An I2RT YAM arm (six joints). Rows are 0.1 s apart.
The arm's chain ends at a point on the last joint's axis. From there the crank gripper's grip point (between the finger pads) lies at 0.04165 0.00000 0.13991 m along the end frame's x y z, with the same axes.
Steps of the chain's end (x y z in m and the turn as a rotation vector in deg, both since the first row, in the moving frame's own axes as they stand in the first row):
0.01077 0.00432 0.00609 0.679 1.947 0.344
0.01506 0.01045 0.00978 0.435 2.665 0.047
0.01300 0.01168 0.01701 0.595 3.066 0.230
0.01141 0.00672 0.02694 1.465 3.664 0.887
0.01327 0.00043 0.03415 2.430 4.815 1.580
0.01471 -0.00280 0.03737 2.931 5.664 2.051
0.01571 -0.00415 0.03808 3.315 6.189 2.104
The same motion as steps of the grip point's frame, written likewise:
0.01550 0.00293 0.00459 0.679 1.947 0.344
0.02152 0.00943 0.00769 0.435 2.665 0.047
0.02043 0.01042 0.01458 0.595 3.066 0.230
0.02029 0.00389 0.02396 1.465 3.664 0.887
0.02493 -0.00411 0.03006 2.430 4.815 1.580
0.02841 -0.00810 0.03243 2.931 5.664 2.051
0.03066 -0.01029 0.03259 3.315 6.189 2.104

